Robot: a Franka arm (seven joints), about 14 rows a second.
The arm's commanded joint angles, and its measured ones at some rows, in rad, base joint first. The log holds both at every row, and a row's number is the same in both.
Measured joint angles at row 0:
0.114, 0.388, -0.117, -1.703, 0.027, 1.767, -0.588
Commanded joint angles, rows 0 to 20:
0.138, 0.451, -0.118, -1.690, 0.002, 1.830, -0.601
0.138, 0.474, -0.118, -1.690, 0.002, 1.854, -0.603
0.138, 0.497, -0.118, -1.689, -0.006, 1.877, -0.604
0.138, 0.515, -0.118, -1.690, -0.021, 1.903, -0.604
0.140, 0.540, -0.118, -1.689, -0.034, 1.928, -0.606
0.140, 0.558, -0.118, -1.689, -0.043, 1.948, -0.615
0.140, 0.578, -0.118, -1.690, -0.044, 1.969, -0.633
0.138, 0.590, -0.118, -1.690, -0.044, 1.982, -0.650
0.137, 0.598, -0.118, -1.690, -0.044, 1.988, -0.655
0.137, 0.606, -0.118, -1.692, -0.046, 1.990, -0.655
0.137, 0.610, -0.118, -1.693, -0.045, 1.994, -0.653
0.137, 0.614, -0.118, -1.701, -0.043, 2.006, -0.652
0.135, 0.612, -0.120, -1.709, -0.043, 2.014, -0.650
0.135, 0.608, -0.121, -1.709, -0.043, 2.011, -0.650
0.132, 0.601, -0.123, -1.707, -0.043, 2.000, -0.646
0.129, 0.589, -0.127, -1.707, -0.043, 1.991, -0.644
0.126, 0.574, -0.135, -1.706, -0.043, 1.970, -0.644
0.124, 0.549, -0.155, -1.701, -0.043, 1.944, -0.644
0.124, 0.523, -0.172, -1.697, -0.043, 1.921, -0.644
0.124, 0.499, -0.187, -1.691, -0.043, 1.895, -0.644
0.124, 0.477, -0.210, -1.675, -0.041, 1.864, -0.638
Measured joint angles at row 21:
0.131, 0.549, -0.185, -1.681, -0.036, 1.926, -0.637
